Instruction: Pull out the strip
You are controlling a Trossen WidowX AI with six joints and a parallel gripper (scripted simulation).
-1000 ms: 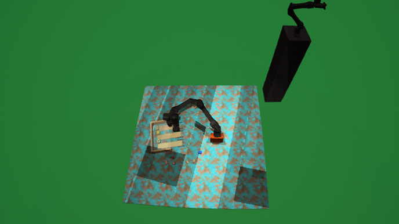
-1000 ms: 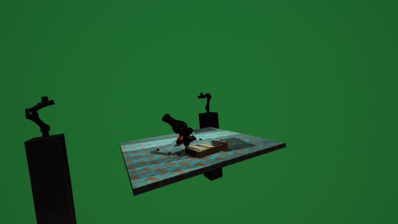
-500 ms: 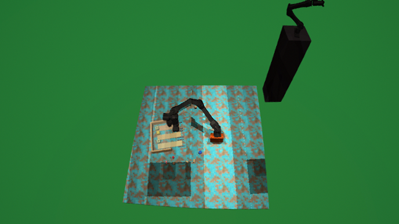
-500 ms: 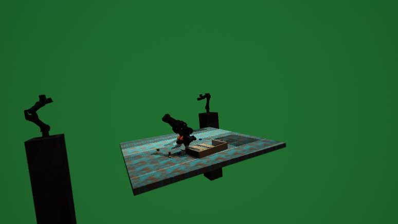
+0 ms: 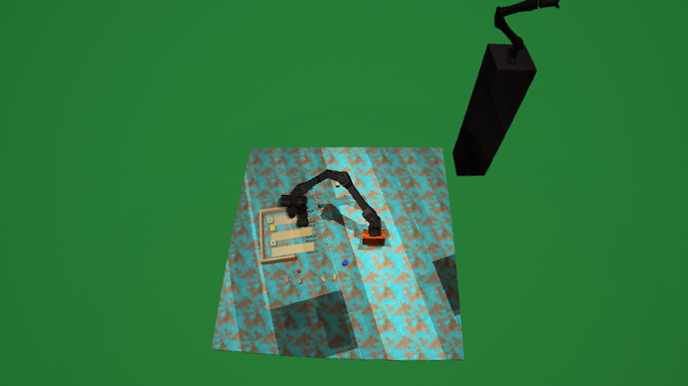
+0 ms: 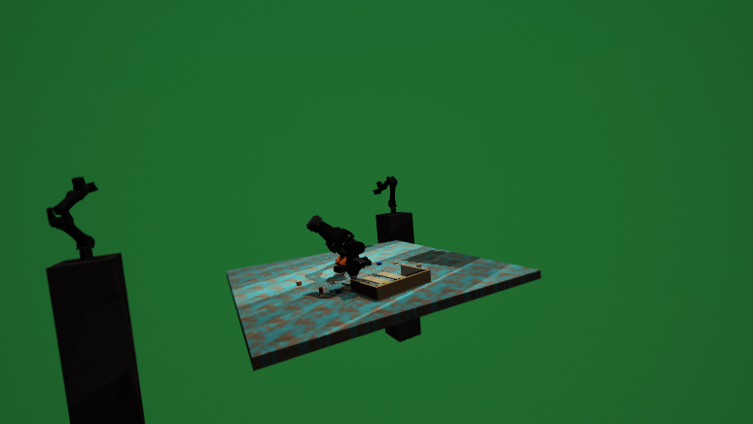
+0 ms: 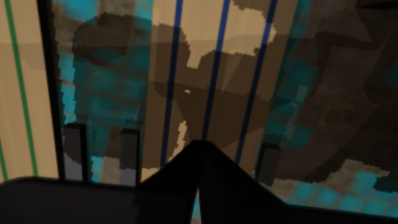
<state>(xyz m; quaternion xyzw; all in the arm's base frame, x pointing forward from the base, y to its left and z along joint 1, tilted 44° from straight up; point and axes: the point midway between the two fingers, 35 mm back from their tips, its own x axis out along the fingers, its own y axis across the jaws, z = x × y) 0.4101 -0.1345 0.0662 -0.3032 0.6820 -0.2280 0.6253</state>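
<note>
The striped strip is 9 cm ahead of my gripper tip and 1 cm to the left of it.
</note>
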